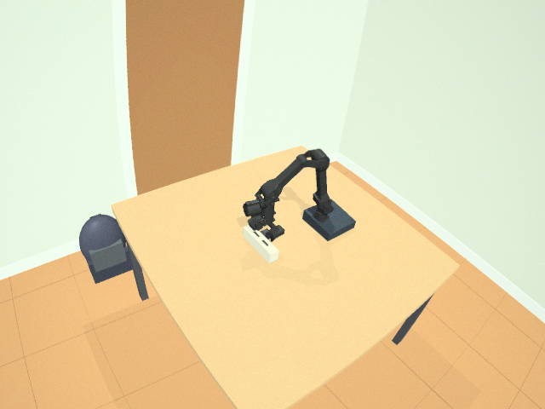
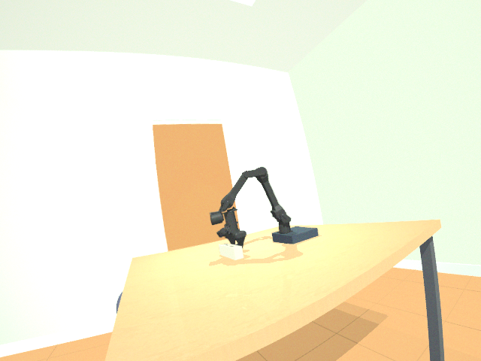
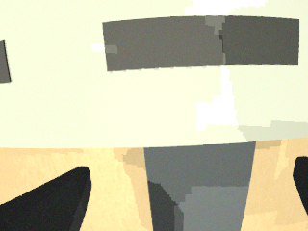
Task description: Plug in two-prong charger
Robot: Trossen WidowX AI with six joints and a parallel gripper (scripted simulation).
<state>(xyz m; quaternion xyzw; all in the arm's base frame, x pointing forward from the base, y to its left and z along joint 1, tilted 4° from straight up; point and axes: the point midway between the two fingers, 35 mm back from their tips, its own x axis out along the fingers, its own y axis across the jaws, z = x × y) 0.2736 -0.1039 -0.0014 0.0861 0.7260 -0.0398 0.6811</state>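
My gripper tip is 20 mm short of the black two-prong charger and 10 mm below it.
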